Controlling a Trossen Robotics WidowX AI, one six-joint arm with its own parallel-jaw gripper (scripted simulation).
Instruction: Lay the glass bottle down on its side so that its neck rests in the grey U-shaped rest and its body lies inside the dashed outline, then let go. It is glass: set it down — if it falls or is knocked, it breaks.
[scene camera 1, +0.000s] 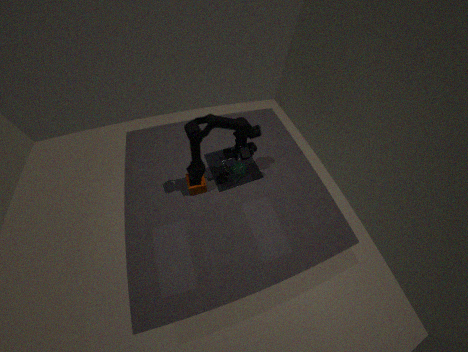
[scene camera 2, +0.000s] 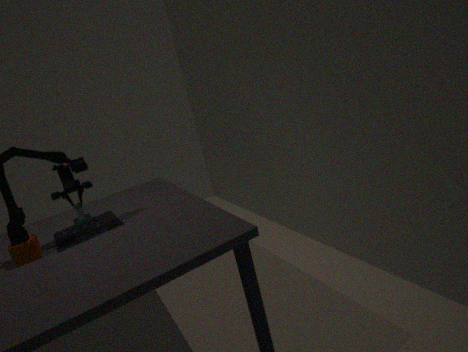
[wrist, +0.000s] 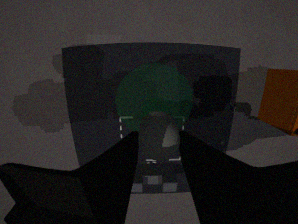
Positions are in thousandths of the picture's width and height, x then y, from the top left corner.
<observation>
In view: my gripper (wrist: 532, 609), a glass bottle (wrist: 518, 444) and a dark mat (scene camera 1: 467, 476).
The dark mat also shows in scene camera 2 (scene camera 2: 138, 680) and in the wrist view (wrist: 310, 328).
</observation>
